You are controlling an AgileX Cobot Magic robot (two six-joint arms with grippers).
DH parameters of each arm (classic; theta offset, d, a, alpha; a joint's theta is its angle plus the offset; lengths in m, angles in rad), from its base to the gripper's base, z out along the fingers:
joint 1: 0 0.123 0 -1.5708
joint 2: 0.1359 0 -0.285 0
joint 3: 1.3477 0 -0.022 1.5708
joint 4: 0 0.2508 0 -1.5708
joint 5: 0 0 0.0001 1.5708
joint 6: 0 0.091 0 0
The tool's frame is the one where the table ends.
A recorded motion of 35 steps. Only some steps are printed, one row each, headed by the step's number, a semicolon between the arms.
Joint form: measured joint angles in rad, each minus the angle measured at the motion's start. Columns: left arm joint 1, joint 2, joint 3, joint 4, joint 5, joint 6; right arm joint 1, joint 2, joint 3, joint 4, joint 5, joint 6.
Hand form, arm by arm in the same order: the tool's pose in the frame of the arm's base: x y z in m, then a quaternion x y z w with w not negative. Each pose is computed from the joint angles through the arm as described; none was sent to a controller.
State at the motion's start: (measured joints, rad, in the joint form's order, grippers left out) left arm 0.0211 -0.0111 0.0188 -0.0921 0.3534 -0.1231; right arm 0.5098 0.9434 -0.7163 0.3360 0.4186 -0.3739
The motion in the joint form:
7: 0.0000 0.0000 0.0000 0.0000 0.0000 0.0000; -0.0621 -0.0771 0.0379 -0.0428 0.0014 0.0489
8: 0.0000 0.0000 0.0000 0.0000 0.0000 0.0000; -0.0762 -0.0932 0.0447 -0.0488 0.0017 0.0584
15: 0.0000 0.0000 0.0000 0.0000 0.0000 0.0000; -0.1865 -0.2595 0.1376 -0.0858 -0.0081 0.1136
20: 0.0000 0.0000 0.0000 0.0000 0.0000 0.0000; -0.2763 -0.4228 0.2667 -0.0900 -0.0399 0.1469
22: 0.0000 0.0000 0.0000 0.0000 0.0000 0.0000; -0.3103 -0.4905 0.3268 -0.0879 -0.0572 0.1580
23: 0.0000 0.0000 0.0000 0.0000 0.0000 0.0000; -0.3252 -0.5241 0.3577 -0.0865 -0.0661 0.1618
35: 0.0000 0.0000 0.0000 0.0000 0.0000 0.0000; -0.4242 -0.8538 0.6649 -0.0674 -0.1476 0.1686
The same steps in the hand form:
7: 0.0531 -0.0018 0.1757 -0.08209 0.79232 -0.06949 0.60055; 0.1552 0.0865 0.3161 -0.24331 0.82516 0.14857 0.48768
8: 0.0531 -0.0018 0.1757 -0.08209 0.79232 -0.06949 0.60055; 0.1534 0.0826 0.3165 -0.23501 0.82540 0.14569 0.49220
15: 0.0531 -0.0018 0.1757 -0.08209 0.79232 -0.06949 0.60055; 0.1293 0.0528 0.3121 -0.17373 0.81937 0.12058 0.53284
20: 0.0531 -0.0018 0.1757 -0.08209 0.79232 -0.06949 0.60055; 0.1048 0.0334 0.2917 -0.12015 0.81075 0.10392 0.56343
22: 0.0531 -0.0018 0.1757 -0.08209 0.79232 -0.06949 0.60055; 0.0955 0.0274 0.2800 -0.09930 0.80644 0.09791 0.57464
23: 0.0531 -0.0018 0.1757 -0.08209 0.79232 -0.06949 0.60055; 0.0911 0.0249 0.2736 -0.09039 0.80412 0.09501 0.57981
35: 0.0531 -0.0018 0.1757 -0.08209 0.79232 -0.06949 0.60055; 0.0596 0.0116 0.2017 -0.03463 0.77724 0.07134 0.62419

